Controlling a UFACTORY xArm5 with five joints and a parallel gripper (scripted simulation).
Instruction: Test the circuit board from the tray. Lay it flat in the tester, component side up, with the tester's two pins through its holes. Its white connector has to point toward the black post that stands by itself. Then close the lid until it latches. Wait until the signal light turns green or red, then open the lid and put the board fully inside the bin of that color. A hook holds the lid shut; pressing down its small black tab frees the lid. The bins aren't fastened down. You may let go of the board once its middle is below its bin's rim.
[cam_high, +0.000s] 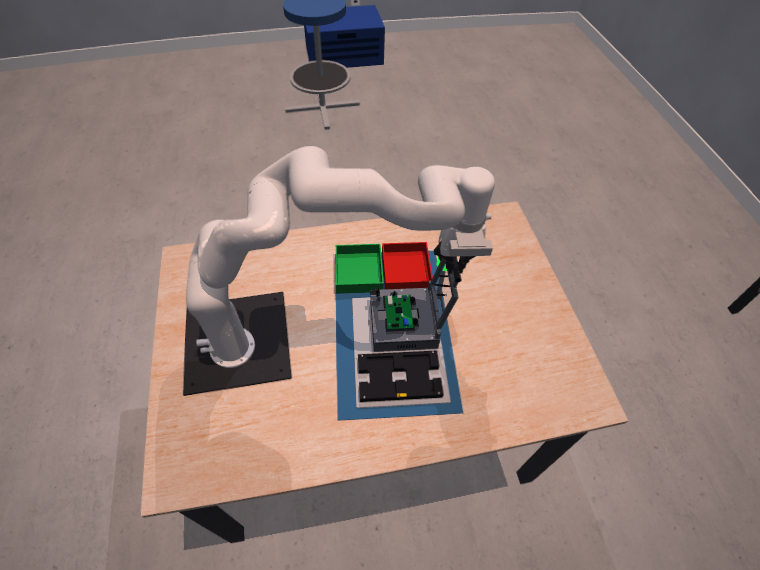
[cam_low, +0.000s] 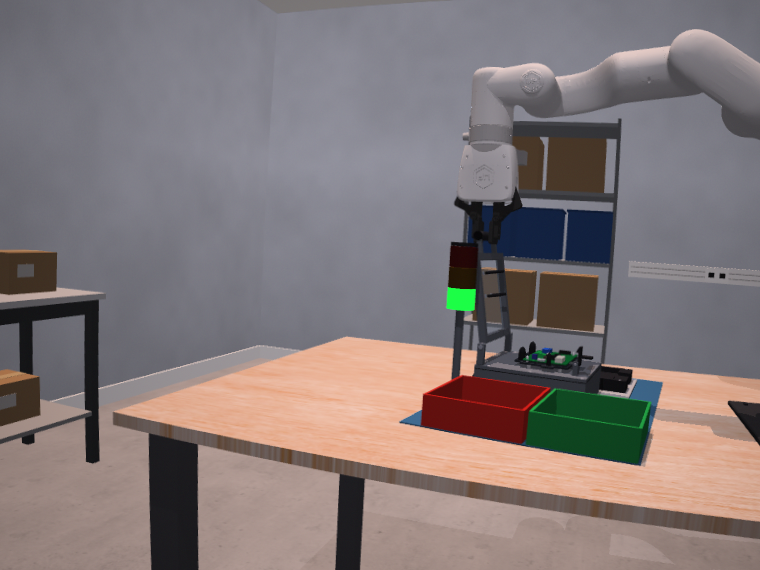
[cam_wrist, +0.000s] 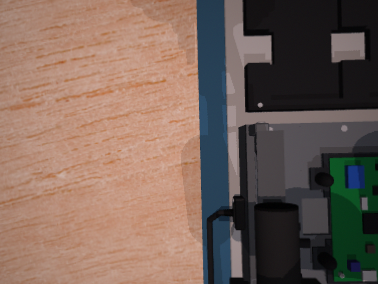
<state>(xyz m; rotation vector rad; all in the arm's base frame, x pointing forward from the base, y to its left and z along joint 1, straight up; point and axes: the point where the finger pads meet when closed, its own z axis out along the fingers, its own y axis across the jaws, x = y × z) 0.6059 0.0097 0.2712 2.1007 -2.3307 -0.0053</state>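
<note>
Now: hand 13 cm past the green circuit board, 1 cm to the right of it and 20 cm above it. Round my hand: red bin (7 cm behind, 21 cm to the left, 26 cm below); lid (2 cm behind, 9 cm below); green bin (22 cm behind, 22 cm to the left, 26 cm below).
</note>
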